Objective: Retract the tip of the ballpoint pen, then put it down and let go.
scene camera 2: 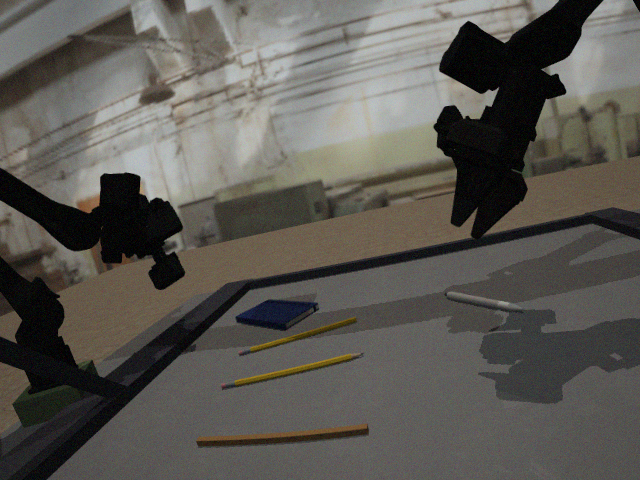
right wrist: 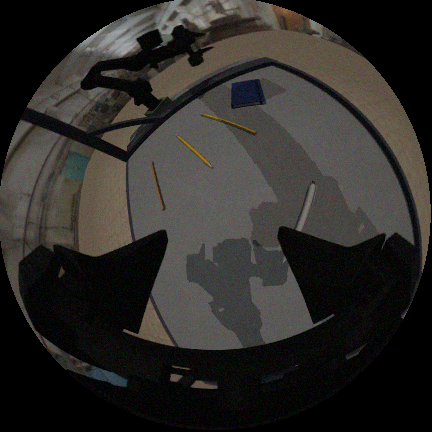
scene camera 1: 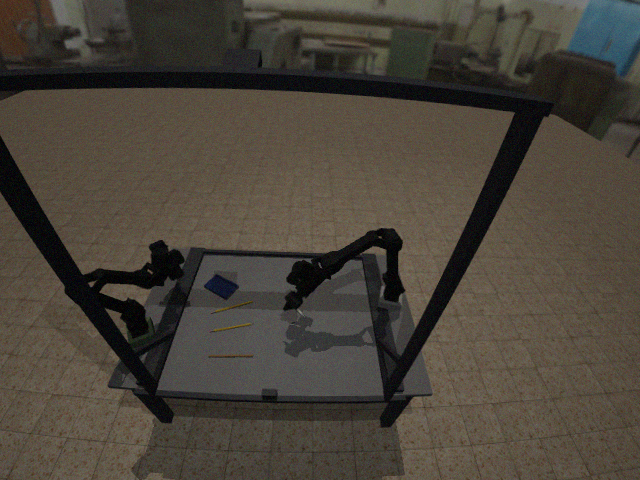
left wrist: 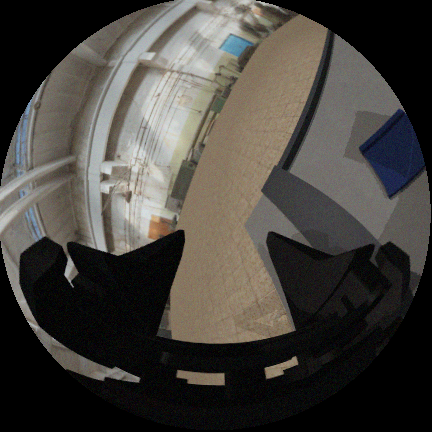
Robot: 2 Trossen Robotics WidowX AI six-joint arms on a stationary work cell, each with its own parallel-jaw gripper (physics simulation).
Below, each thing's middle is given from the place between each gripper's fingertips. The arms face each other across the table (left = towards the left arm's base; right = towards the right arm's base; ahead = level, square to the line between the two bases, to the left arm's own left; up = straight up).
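Labels:
Relative to my left hand, the blue notebook (scene camera 2: 278, 314) is 170 mm below, 90 mm behind and 210 mm to the right; the orange pencil (scene camera 2: 362, 429) is 170 mm below, 460 mm behind and 250 mm to the right.
Relative to my right hand, the orange pencil is 130 mm below, 120 mm behind and 250 mm to the left; the blue notebook is 120 mm below, 250 mm ahead and 290 mm to the left.

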